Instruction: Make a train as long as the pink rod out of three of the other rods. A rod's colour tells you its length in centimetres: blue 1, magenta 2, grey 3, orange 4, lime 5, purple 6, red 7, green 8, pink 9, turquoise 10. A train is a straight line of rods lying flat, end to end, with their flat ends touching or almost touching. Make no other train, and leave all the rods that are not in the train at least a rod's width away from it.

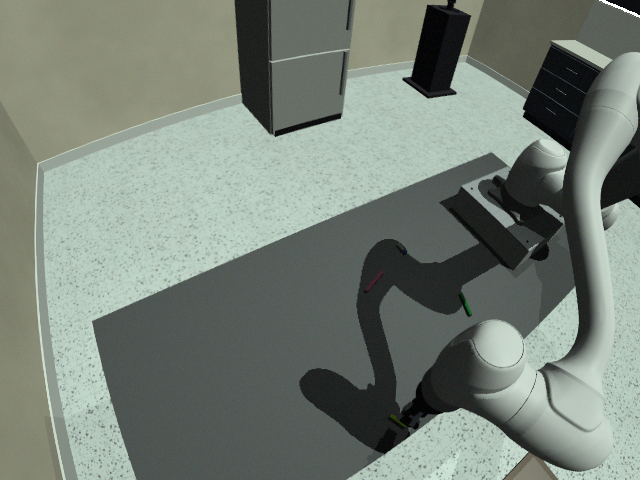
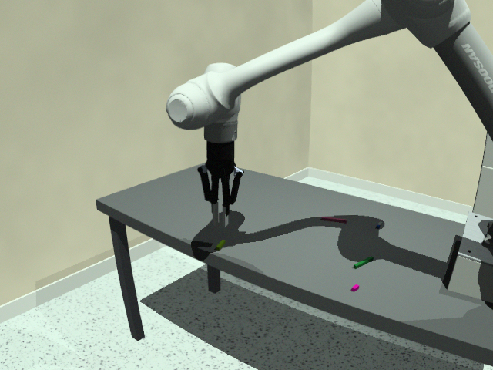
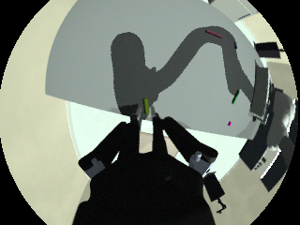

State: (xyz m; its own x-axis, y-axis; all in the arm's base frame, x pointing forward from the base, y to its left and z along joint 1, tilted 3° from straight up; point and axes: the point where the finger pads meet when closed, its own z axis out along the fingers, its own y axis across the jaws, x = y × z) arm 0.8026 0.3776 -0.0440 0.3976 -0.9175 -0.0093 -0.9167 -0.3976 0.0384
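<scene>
Now: the lime rod 100 mm below my hand. From my hand the other things lie so: magenta rod: 430 mm behind, 100 mm below, 50 mm to the right; pink rod: 390 mm to the right, 170 mm behind, 100 mm below; green rod: 390 mm behind, 180 mm to the right, 100 mm below.
</scene>
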